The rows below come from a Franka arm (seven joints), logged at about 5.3 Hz.
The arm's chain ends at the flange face. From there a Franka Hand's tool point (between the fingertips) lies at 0.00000 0.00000 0.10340 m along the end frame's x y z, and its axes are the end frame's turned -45 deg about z.
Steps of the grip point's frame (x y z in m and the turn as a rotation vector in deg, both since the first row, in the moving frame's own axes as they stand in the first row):
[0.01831, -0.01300, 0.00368, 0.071, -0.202, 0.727]
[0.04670, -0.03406, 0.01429, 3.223, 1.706, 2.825]
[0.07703, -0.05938, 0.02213, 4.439, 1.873, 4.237]
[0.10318, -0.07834, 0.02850, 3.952, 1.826, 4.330]
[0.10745, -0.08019, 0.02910, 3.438, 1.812, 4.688]
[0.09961, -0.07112, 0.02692, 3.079, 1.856, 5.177]
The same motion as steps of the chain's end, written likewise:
[0.00410, -0.02230, 0.00368, -0.093, -0.193, 0.727]
[0.01072, -0.05078, 0.01450, 3.485, -1.073, 2.825]
[0.01545, -0.08830, 0.02250, 4.463, -1.814, 4.237]
[0.01999, -0.12089, 0.02880, 4.086, -1.503, 4.330]
[0.02107, -0.12591, 0.02934, 3.712, -1.150, 4.688]
[0.02142, -0.11437, 0.02712, 3.490, -0.865, 5.177]

